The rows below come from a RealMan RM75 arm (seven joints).
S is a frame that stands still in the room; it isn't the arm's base.
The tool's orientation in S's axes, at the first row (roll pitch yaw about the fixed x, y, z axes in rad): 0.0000, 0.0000, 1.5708
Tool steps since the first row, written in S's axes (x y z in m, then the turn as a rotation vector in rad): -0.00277, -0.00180, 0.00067, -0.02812, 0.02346, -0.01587; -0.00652, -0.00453, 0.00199, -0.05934, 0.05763, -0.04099; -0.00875, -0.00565, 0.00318, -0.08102, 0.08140, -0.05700; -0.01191, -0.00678, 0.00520, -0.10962, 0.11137, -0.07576; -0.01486, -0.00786, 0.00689, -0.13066, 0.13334, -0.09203
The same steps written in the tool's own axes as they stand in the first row. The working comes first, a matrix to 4 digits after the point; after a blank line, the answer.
The tool's axes in the first row as the columns of a matrix, in S's axes (used below as rounded here):
0.0000, -1.0000, 0.0000
1.0000, 0.0000, 0.0000
0.0000, 0.0000, 1.0000

-0.00180, 0.00277, 0.00067, 0.02346, 0.02812, -0.01587; -0.00453, 0.00652, 0.00199, 0.05763, 0.05934, -0.04099; -0.00565, 0.00875, 0.00318, 0.08140, 0.08102, -0.05700; -0.00678, 0.01191, 0.00520, 0.11137, 0.10962, -0.07576; -0.00786, 0.01486, 0.00689, 0.13334, 0.13066, -0.09203
